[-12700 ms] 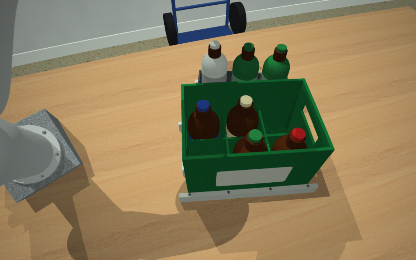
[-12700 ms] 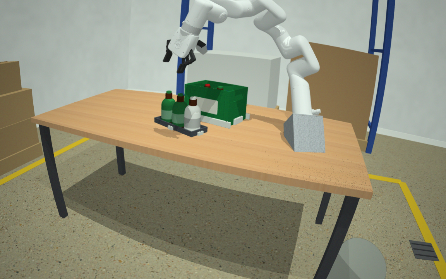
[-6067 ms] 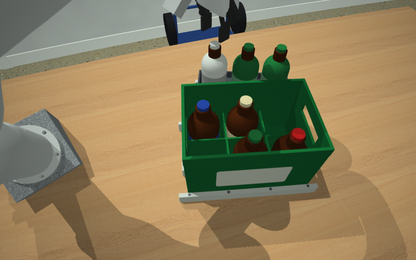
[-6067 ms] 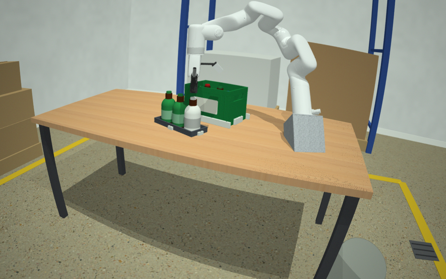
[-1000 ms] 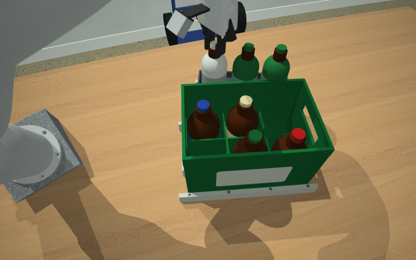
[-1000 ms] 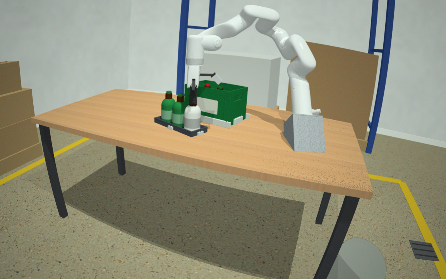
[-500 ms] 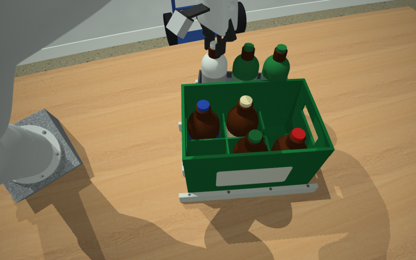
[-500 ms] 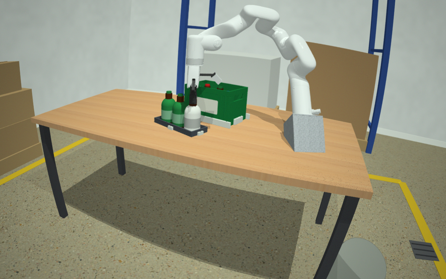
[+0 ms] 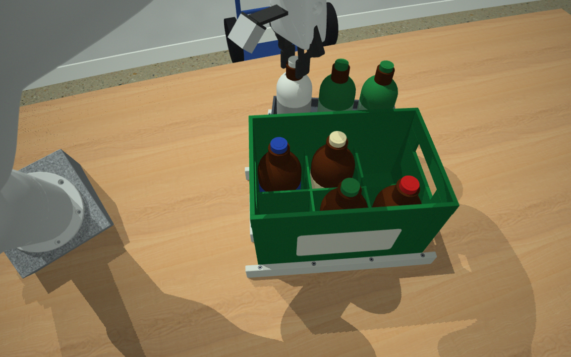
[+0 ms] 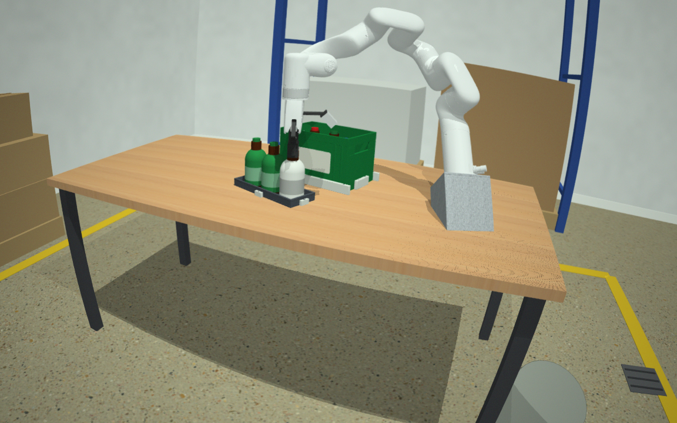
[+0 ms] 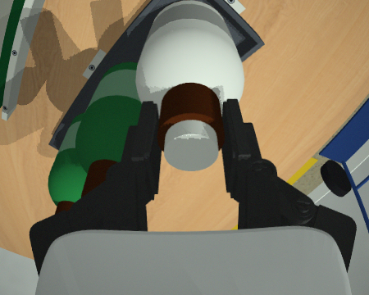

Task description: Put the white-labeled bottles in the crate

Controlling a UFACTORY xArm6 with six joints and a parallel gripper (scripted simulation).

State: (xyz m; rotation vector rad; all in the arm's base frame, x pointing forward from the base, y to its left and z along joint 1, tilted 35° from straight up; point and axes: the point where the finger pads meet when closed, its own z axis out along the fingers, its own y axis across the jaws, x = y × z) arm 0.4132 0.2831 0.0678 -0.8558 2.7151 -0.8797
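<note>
Now: the white-labeled bottle 7 cm below my hand. From my hand the other things lie so: green bottle (8 cm ahead, 7 cm below, 3 cm to the right); then brown bottle (20 cm to the right, 7 cm below, 7 cm behind); then dark tray (14 cm below, 8 cm ahead, 2 cm to the right).
</note>
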